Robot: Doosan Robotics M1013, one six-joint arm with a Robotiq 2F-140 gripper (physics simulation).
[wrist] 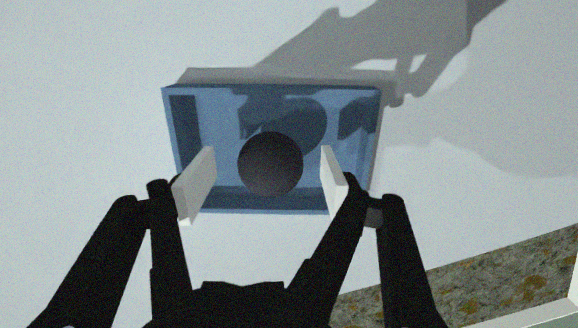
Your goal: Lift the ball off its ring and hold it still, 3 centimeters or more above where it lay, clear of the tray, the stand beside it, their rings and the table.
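Frame: origin at the arm's base, x right, y ahead, z up, level; metres.
Seen in the pictures: gripper, fingertip midpoint: (267,161).
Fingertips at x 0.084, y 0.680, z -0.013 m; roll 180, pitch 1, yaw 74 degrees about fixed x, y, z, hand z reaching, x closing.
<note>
Offsets run from my fingertips to a thing's top centre. Level surfaces: height alone.
A dark, round ball @[dx +0.004, dy +0.001, dz +0.027 m] (270,167) is in the blue rectangular tray @[dx +0.004, dy +0.001, dz -0.015 m] (217,120), near the middle of its lower side in the wrist view. The ring under the ball is hidden, and I cannot make out the stand. My gripper (267,161) is open, with its two pale finger pads on the left and right of the ball. A gap shows between each pad and the ball. The pads overlap the lower part of the tray in the view; how far they are above it I cannot tell.
The tray walls stand around the ball. The white table top @[dz -0.043 m] (90,100) surrounds the tray, with shadows of the arm at the upper right. A mottled stone-like surface (485,285) shows at the lower right, beside a pale edge (540,314) in the corner.
</note>
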